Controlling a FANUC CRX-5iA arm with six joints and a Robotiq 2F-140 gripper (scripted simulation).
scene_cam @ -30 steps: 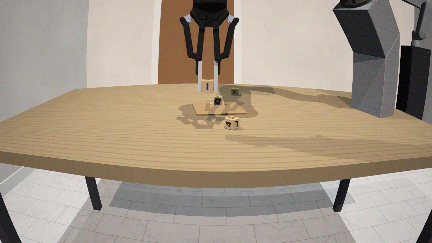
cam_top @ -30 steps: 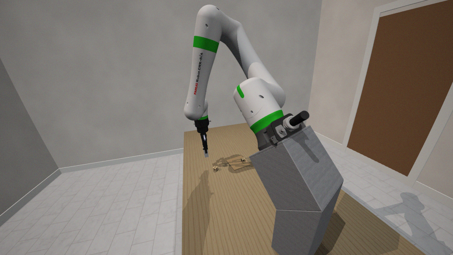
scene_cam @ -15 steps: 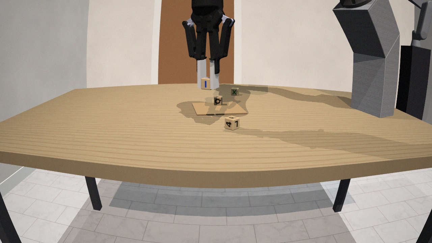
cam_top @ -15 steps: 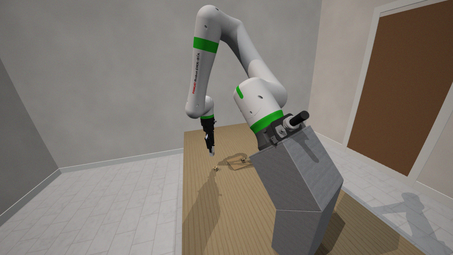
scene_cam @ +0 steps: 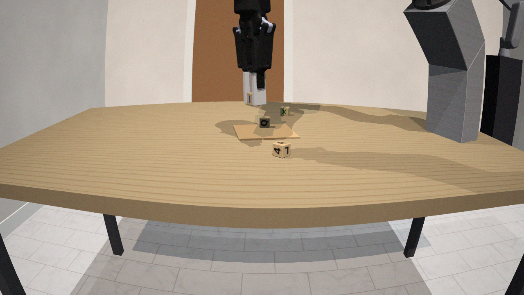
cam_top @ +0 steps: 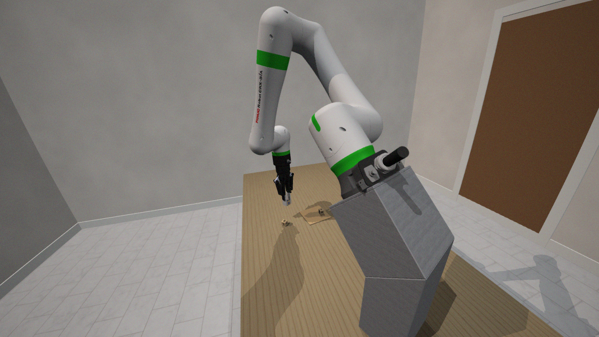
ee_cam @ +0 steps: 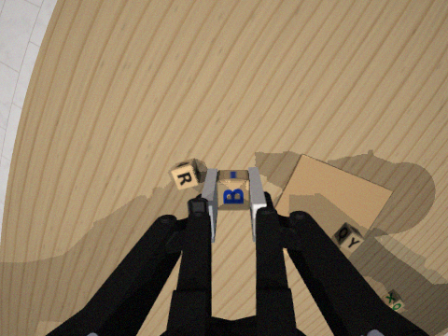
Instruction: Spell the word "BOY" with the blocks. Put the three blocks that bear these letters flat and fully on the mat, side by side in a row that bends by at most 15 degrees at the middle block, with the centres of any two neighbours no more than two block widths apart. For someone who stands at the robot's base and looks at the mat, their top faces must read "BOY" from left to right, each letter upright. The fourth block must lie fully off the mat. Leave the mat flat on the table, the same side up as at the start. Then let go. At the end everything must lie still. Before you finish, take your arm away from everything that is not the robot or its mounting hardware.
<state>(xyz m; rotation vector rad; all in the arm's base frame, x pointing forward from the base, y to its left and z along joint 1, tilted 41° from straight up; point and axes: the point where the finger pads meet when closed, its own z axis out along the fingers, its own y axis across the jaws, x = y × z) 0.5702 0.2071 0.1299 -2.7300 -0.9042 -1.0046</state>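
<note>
My hand is 1 cm short of the tan mat, 16 cm to the left of it and 13 cm above it. From my hand the other things lie so: block (2 cm below).
</note>
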